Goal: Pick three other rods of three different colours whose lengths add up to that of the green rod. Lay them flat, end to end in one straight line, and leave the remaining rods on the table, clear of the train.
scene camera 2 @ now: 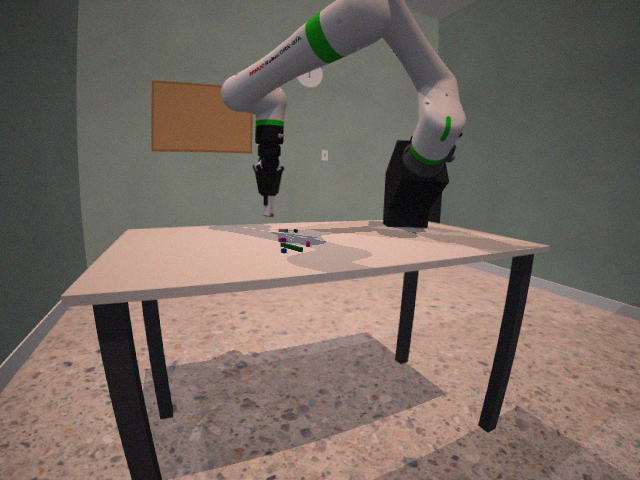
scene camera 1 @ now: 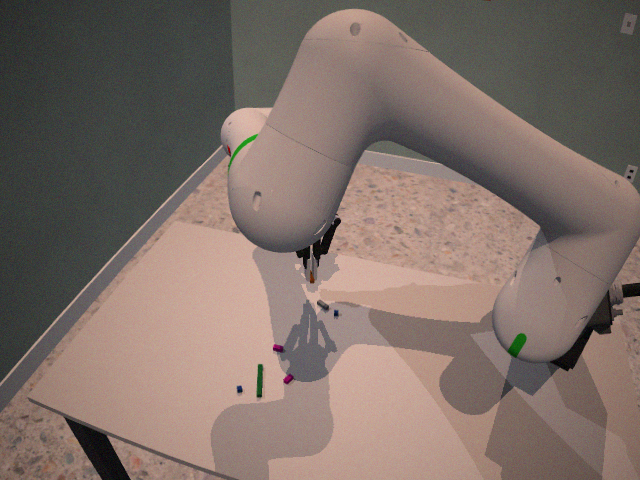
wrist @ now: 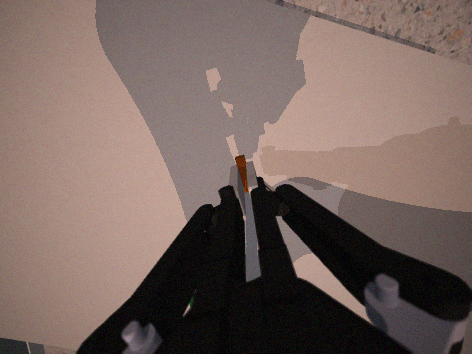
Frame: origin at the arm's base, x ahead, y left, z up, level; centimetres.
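Seen in the pictures: gripper, fingertip midpoint: (scene camera 2: 268,215) (scene camera 1: 310,277) (wrist: 244,174); arm's base, link origin: (scene camera 2: 422,160).
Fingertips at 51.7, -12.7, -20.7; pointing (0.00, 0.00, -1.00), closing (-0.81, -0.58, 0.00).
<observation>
Offsets run from my fingertips to a thing's top centre, as dx, dy, dz. Level surfaces: height alone.
My gripper (scene camera 1: 311,273) (scene camera 2: 268,210) (wrist: 244,174) is shut on an orange rod {+0.1, -0.1, +0.6} (scene camera 1: 311,277) (scene camera 2: 270,215) (wrist: 242,170) and holds it above the table. A grey rod {-4.5, +3.0, -4.3} (scene camera 1: 322,304) (scene camera 2: 283,230) and a small blue rod {-8.4, +4.3, -4.3} (scene camera 1: 336,313) (scene camera 2: 295,230) lie close together below the gripper. The long green rod {-0.8, +29.3, -4.3} (scene camera 1: 260,380) (scene camera 2: 292,247) lies nearer the front, with a second blue rod {+2.0, +33.0, -4.3} (scene camera 1: 239,389) (scene camera 2: 283,251) beside it. Two magenta rods, one {-0.5, +19.7, -4.3} (scene camera 1: 278,348) (scene camera 2: 282,240) left and one {-6.1, +26.5, -4.3} (scene camera 1: 288,378) (scene camera 2: 308,243) right, lie apart near the green rod. All lie flat.
The table {dz -5.3} (scene camera 1: 129,310) (scene camera 2: 180,258) (wrist: 60,150) carries the arm's dark base (scene camera 2: 405,191) at its far right in scene camera 2. The arm's shadows fall across the rods' area. The table's far edge shows at the top of the wrist view.
</observation>
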